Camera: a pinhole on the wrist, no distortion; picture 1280 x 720 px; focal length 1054.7 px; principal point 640.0 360.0 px. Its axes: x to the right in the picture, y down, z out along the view. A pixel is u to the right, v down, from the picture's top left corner.
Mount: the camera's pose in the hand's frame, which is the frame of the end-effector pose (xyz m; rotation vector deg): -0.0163 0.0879 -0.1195 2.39 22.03 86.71
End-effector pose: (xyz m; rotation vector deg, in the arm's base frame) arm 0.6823 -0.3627 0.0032 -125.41 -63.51 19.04
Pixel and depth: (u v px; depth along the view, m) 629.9 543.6 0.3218
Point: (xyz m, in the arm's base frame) 0.6935 -0.3291 -0.2472
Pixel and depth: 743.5 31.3 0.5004
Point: 0.8448 -0.1167 -0.3549
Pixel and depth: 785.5 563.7 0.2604
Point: 0.7355 -0.3780 -0.2130
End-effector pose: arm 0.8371 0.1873 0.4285 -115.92 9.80 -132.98
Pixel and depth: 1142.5 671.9 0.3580
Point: 1.0349 -0.1539 0.3964
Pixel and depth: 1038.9 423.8 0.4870
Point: 1.1159 -0.2058 0.5122
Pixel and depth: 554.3 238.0 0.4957
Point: 1.1453 0.0043 0.6263
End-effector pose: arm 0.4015 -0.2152 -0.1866 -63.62 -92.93 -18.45
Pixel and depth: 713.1 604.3 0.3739
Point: 0.4037 0.0624 -0.3410
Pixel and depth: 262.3 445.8 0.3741
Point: 0.2668 0.0187 -0.2513
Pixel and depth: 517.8 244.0 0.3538
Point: 0.3685 0.0520 -0.2022
